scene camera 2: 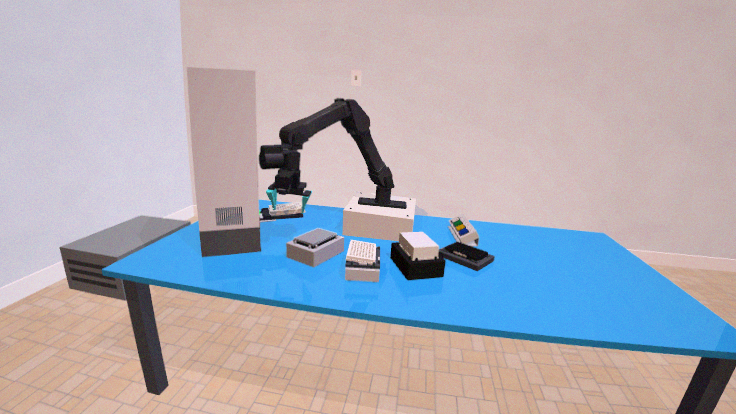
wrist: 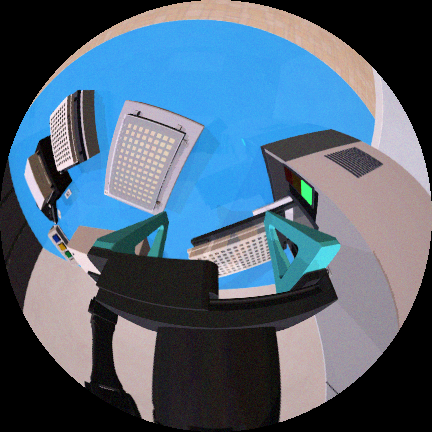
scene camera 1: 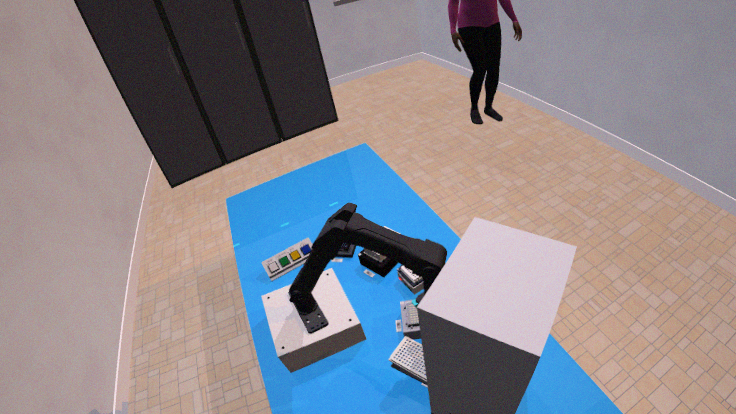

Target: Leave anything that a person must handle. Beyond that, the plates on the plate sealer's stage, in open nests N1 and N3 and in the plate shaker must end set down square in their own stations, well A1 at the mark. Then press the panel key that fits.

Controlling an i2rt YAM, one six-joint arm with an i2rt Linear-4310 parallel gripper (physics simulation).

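Observation:
My gripper (scene camera 2: 289, 200) (wrist: 215, 216) is open, low over a white well plate (scene camera 2: 285, 208) (wrist: 235, 257) on the sealer's black stage (scene camera 2: 295, 216). One teal finger covers the plate's right end in the wrist view; contact cannot be told. A grey plate (scene camera 2: 314, 237) (wrist: 145, 165) sits slightly askew on a grey station. A white well plate (scene camera 2: 362, 250) (wrist: 61, 132) looks tilted on a light station with a dark top. A tall white-topped plate or stack (scene camera 2: 418, 245) (wrist: 37, 177) sits in a black station. Station labels are unreadable. The key panel (scene camera 1: 287, 259) (scene camera 2: 462, 230) (wrist: 62, 245) has white, green, yellow and blue keys.
The tall sealer tower (scene camera 1: 499, 288) (scene camera 2: 221, 149) (wrist: 345, 185) stands close beside the gripper, its green lamp (wrist: 306, 193) lit, and hides part of the stage. A flat black device (scene camera 2: 467, 255) lies near the panel. A person (scene camera 1: 479, 51) stands on the floor beyond the table.

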